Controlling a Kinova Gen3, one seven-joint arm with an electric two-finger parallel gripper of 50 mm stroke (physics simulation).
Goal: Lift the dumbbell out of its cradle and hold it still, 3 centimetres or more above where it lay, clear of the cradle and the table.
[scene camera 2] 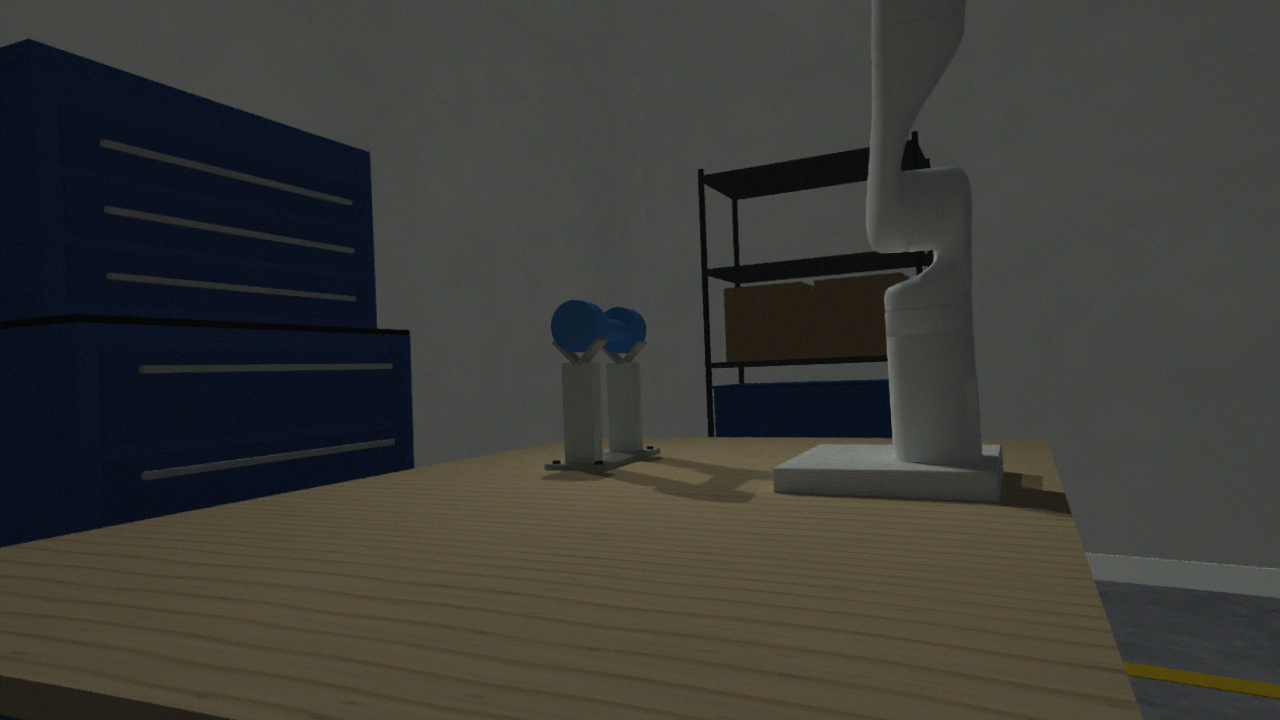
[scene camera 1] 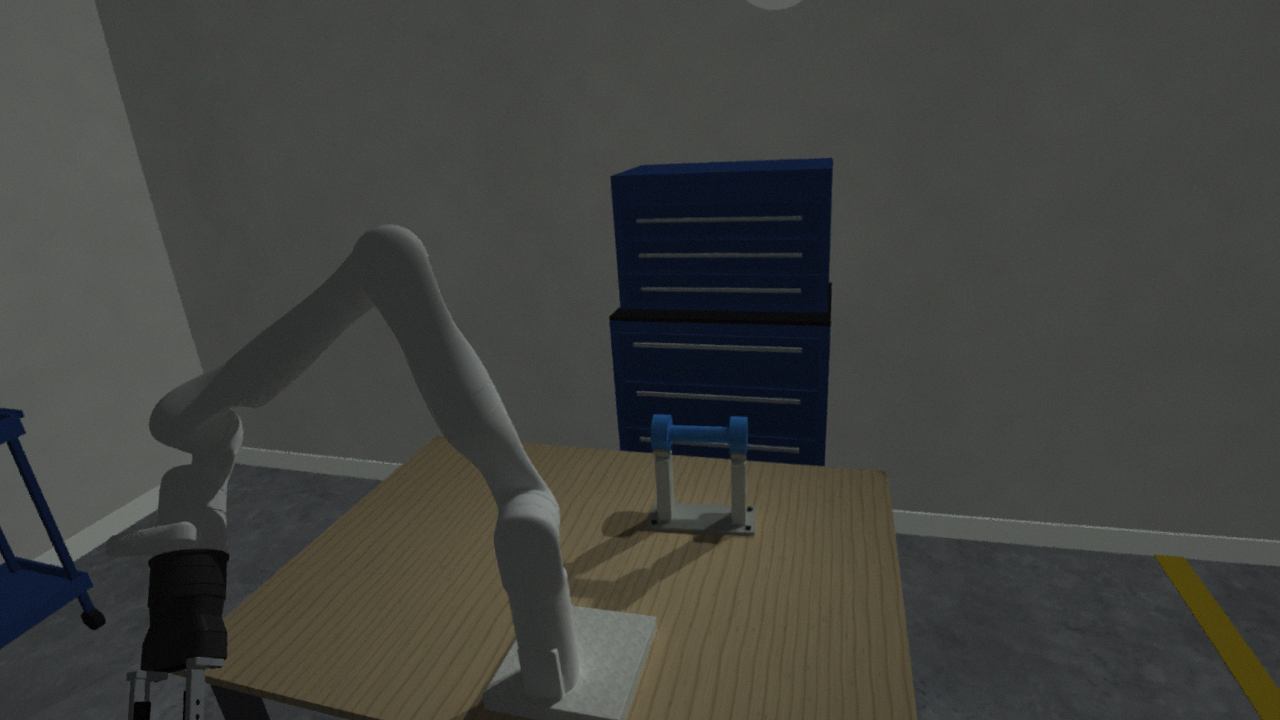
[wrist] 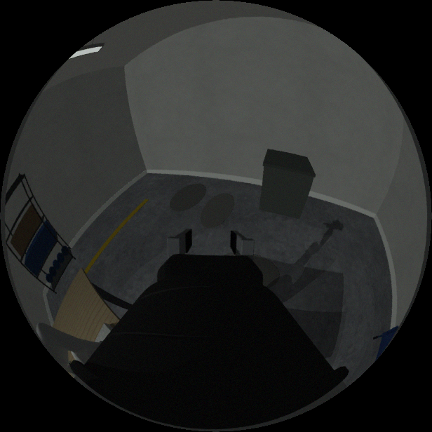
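Where they show: arm's base, origin of the base link: (scene camera 2: 936, 458) (scene camera 1: 552, 675).
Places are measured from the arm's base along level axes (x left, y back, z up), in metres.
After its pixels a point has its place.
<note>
A blue dumbbell (scene camera 1: 699, 434) {y -0.488, x -0.190, z 0.193 m} (scene camera 2: 580, 325) {y -0.493, x -0.089, z 0.186 m} lies level in its cradle (scene camera 1: 664, 488) {y -0.479, x -0.110, z 0.062 m} (scene camera 2: 581, 411) {y -0.498, x -0.091, z 0.056 m}, with one head on each of the two light posts. The cradle's flat base stands on the wooden table (scene camera 1: 805, 573) {y -0.339, x -0.410, z -0.031 m} (scene camera 2: 537, 573) {y -0.263, x 0.460, z -0.031 m}. My gripper (wrist: 210, 237) is open and empty. In scene camera 1 it hangs at the lower left, beyond the table's edge and far from the dumbbell, with its fingertips cut off by the frame. It does not show in scene camera 2. The dumbbell and cradle do not show in the wrist view.
The arm's base plate (scene camera 1: 617, 640) {y -0.088, x -0.088, z 0.000 m} (scene camera 2: 850, 474) {y -0.085, x 0.090, z -0.008 m} sits on the table, nearer the arm's side than the cradle. A blue drawer cabinet (scene camera 1: 725, 197) (scene camera 2: 223, 214) stands behind the table. A blue cart (scene camera 1: 40, 501) is at the far left. A grey box-shaped cabinet (wrist: 285, 190) stands by the wall.
</note>
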